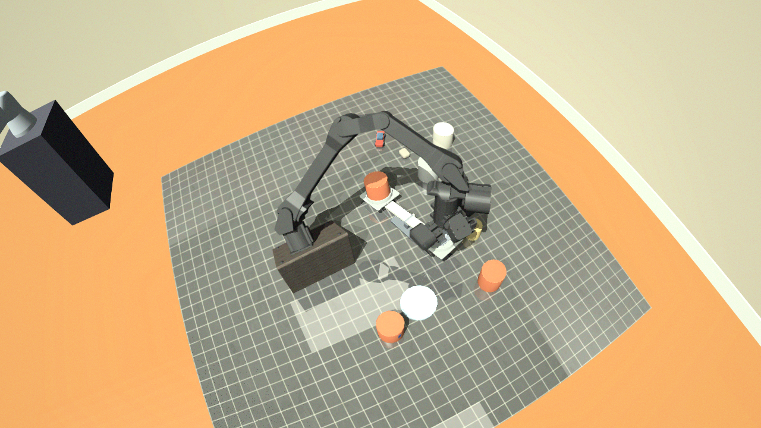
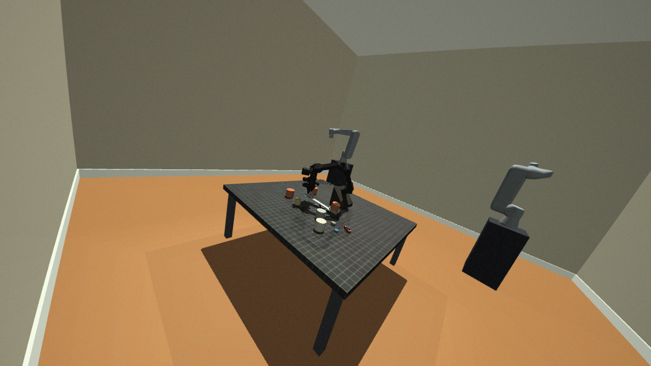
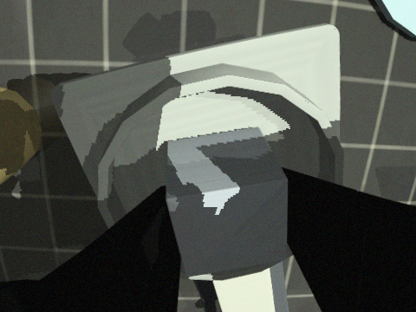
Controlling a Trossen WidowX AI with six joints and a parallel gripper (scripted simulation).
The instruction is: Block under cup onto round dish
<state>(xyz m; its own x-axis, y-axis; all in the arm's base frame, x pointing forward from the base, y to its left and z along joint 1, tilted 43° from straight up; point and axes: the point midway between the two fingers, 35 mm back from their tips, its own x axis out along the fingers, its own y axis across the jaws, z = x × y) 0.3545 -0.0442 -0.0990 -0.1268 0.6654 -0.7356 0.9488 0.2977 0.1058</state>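
Right now my gripper tip is 12 cm to the left of the round white dish, 12 cm past it and 8 cm above it. The rest, counted from my gripper tip: yellow spool: 12 cm ahead, 6 cm below, 2 cm to the left; red toy car: 48 cm to the left, 7 cm below; grey block: 1 cm above.
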